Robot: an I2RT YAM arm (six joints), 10 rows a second.
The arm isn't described. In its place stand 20 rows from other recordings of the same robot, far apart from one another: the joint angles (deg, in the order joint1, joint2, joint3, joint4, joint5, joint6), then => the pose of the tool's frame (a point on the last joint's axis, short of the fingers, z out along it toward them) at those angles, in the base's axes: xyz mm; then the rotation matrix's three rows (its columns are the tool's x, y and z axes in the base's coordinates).
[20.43 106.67 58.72 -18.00 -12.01 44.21] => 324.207 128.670 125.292; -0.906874 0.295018 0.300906; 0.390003 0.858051 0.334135; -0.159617 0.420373 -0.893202
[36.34 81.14 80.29 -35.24 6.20 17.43] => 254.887 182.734 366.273; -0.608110 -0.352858 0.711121; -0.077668 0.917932 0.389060; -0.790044 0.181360 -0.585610
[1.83 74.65 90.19 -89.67 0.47 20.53] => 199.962 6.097 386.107; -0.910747 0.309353 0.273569; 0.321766 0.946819 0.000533; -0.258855 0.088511 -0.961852
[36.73 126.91 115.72 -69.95 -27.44 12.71] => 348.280 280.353 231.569; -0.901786 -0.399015 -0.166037; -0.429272 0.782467 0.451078; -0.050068 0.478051 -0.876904
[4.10 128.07 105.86 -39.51 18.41 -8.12] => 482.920 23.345 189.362; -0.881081 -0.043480 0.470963; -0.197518 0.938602 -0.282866; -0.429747 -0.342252 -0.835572
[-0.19 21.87 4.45 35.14 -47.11 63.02] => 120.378 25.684 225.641; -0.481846 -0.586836 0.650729; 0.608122 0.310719 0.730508; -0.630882 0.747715 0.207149
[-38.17 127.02 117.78 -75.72 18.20 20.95] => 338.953 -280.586 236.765; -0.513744 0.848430 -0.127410; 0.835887 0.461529 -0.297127; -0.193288 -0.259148 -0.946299
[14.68 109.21 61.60 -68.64 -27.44 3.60] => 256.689 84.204 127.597; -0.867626 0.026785 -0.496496; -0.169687 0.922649 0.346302; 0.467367 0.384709 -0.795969
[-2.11 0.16 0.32 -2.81 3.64 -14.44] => 110.083 -6.317 169.859; -0.069710 0.085436 0.993902; -0.246463 0.963964 -0.100149; -0.966642 -0.251942 -0.046141
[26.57 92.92 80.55 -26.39 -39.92 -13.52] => 315.882 183.518 319.859; -0.359595 -0.899591 0.247847; -0.380308 0.383848 0.841443; -0.852090 0.208321 -0.480151
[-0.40 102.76 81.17 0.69 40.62 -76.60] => 422.399 -26.126 300.583; -0.679458 -0.204843 0.704540; -0.733654 0.177341 -0.655974; 0.009428 -0.962595 -0.270780
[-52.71 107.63 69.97 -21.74 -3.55 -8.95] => 235.809 -306.017 168.634; -0.635693 0.684393 0.357073; 0.578477 0.728630 -0.366692; -0.511135 -0.026545 -0.859090
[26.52 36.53 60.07 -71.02 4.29 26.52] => 75.023 34.462 342.797; -0.768711 -0.063463 0.636441; 0.114019 0.965529 0.233994; -0.629352 0.252440 -0.734976
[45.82 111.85 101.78 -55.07 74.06 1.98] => 306.932 266.729 298.760; -0.629031 0.106564 0.770042; -0.633683 0.503490 -0.587319; -0.450295 -0.857404 -0.249183
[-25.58 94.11 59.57 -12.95 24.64 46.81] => 306.239 -163.048 208.933; 0.016325 0.927294 0.373978; 0.726901 0.245816 -0.641241; -0.686548 0.282314 -0.670038
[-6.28 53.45 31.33 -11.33 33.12 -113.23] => 195.639 -41.098 231.689; -0.284502 -0.718353 0.634844; -0.742966 -0.253282 -0.619556; 0.605854 -0.647933 -0.461653
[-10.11 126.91 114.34 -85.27 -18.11 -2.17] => 411.506 -62.134 223.004; -0.982469 0.171508 -0.073072; 0.138625 0.934179 0.328774; 0.124649 0.312881 -0.941577
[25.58 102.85 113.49 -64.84 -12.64 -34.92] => 332.200 167.658 386.901; -0.292589 -0.858892 0.420353; -0.759316 0.475879 0.443823; -0.581233 -0.189323 -0.791407
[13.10 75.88 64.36 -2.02 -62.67 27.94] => 280.618 97.773 358.236; -0.644354 -0.728243 0.233387; 0.070919 0.246970 0.966425; -0.761432 0.639271 -0.107490
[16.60 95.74 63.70 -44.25 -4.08 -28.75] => 298.148 91.525 190.674; -0.671411 -0.711813 0.206228; -0.700791 0.700336 0.135723; -0.241038 -0.053397 -0.969046
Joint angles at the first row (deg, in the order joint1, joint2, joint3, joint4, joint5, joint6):
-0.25 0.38 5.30 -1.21 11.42 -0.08
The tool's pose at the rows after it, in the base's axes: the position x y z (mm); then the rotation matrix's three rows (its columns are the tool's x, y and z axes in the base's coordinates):
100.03 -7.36 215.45; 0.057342 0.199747 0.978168; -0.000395 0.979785 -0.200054; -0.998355 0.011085 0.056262
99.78 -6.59 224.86; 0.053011 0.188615 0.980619; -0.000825 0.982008 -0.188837; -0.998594 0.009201 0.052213
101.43 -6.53 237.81; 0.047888 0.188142 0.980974; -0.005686 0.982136 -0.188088; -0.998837 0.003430 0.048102
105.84 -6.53 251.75; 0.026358 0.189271 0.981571; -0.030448 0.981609 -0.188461; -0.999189 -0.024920 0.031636
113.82 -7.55 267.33; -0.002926 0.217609 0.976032; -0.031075 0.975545 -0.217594; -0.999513 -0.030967 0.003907
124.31 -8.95 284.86; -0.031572 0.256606 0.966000; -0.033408 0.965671 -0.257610; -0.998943 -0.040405 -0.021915
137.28 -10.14 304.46; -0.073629 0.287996 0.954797; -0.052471 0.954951 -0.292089; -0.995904 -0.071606 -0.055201
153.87 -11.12 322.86; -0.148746 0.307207 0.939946; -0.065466 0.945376 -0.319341; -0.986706 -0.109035 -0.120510
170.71 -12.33 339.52; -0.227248 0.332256 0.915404; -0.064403 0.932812 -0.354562; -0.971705 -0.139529 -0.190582
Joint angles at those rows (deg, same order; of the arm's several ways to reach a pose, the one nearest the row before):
-0.21 1.04 8.40 -4.07 11.33 -0.01
0.12 2.83 10.59 -4.71 11.00 -0.05
0.14 6.02 13.48 -4.65 10.98 -0.34
0.14 10.35 16.84 -4.65 11.01 -1.78
0.14 15.94 20.88 -4.71 12.71 -1.83
0.14 21.95 25.52 -4.86 15.07 -1.98
0.14 28.34 31.14 -6.11 17.13 -3.14
0.12 35.38 37.78 -9.71 18.74 -3.95
0.12 41.98 44.64 -14.44 20.89 -3.92

